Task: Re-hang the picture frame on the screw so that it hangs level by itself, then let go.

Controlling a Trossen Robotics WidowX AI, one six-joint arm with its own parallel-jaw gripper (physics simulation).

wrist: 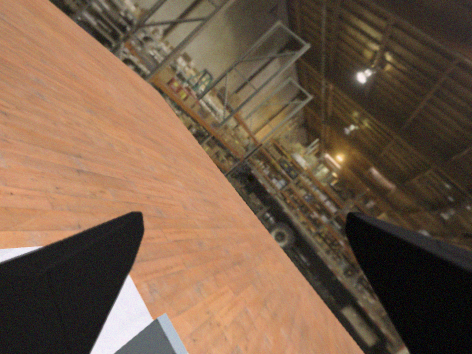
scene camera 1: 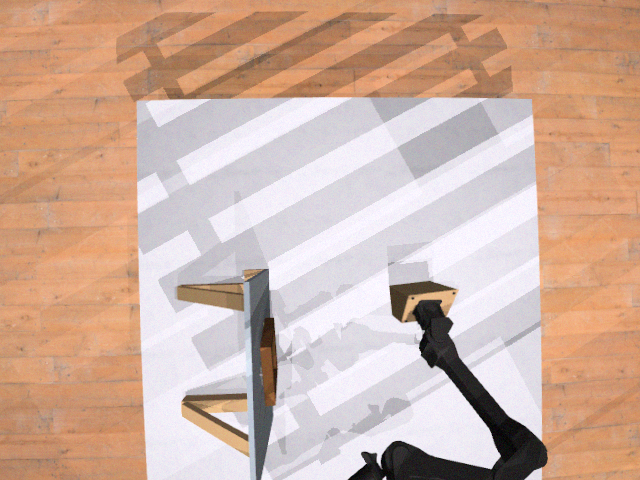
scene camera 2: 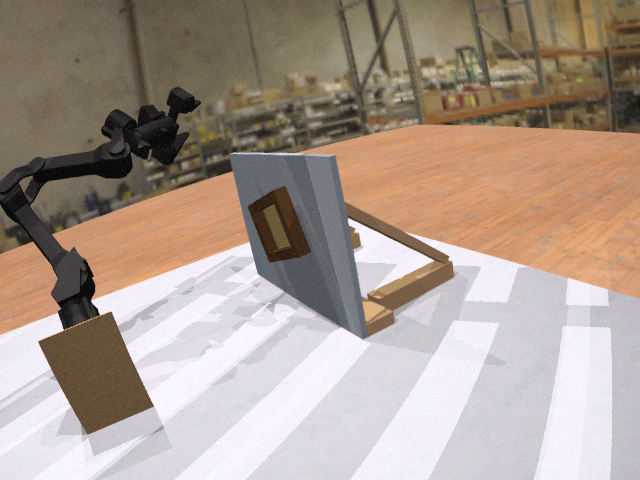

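Seen in the pictures: gripper, between the fingertips: (wrist: 245, 221) (scene camera 2: 193, 117); arm's base, origin of its link: (scene camera 1: 426, 306) (scene camera 2: 86, 338).
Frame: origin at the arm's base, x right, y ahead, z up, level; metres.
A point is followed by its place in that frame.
The brown picture frame (scene camera 1: 268, 361) @(x -0.108, y 0.414, z 0.107 m) (scene camera 2: 296, 223) @(x -0.052, y 0.429, z 0.051 m) is against the front face of the upright blue-grey board (scene camera 1: 261, 428) @(x -0.281, y 0.431, z 0.083 m) (scene camera 2: 325, 206) @(x 0.043, y 0.447, z 0.091 m). In scene camera 2 it looks tilted against the board's edges, its top edge rising to the right. The screw is hidden. My gripper (scene camera 2: 192, 118) @(x -0.380, y 0.355, z 0.288 m) (wrist: 245, 221) @(x -0.380, y 0.355, z 0.288 m) is open, with nothing between its fingers. It is up in front of the board, at about the height of its top edge or above, apart from the frame. A corner of the board (wrist: 142, 342) @(x -0.377, y 0.426, z 0.154 m) shows low in the wrist view, where the frame does not show.
Wooden braces (scene camera 1: 211, 298) @(x 0.018, y 0.576, z 0.014 m) (scene camera 2: 413, 284) @(x 0.035, y 0.604, z -0.112 m) stand behind the board. The arm's wooden base block (scene camera 1: 423, 290) @(x 0.045, y 0.010, z 0.000 m) (scene camera 2: 98, 374) @(x 0.046, y 0.001, z -0.047 m) stands across from the board's front, on the white mat (scene camera 1: 336, 134) @(x 0.517, y 0.244, z -0.144 m) (scene camera 2: 289, 408) @(x 0.175, y 0.264, z -0.144 m). The dark arm (scene camera 1: 475, 392) @(x -0.147, y -0.038, z 0.181 m) (scene camera 2: 36, 227) @(x -0.147, y -0.047, z 0.182 m) bends over the space between them.
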